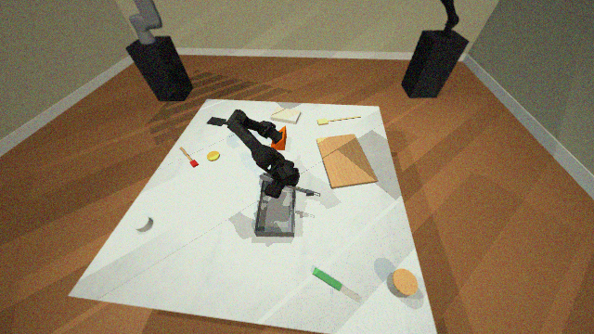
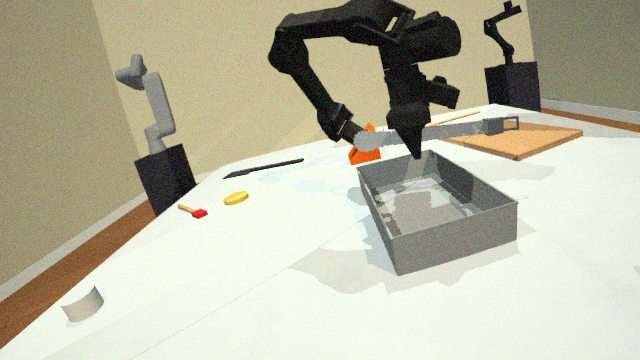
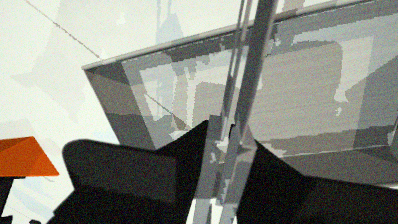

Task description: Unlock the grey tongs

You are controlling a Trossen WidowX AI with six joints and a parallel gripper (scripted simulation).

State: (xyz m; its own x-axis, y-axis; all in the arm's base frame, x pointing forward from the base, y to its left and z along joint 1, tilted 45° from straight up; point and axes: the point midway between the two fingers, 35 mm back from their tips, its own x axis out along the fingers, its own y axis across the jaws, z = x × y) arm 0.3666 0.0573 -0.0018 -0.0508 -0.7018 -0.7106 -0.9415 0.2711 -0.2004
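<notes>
Now: the wooden board 24 cm behind my gripper tip, 33 cm to the left of it and 7 cm below it. Round my gripper tip: black lock piece 3 cm ahead, 8 cm to the left, 4 cm above; green-handled tool 38 cm ahead, 22 cm to the left, 7 cm below; grey roasting tin 5 cm ahead, 2 cm to the right, 5 cm below.
</notes>
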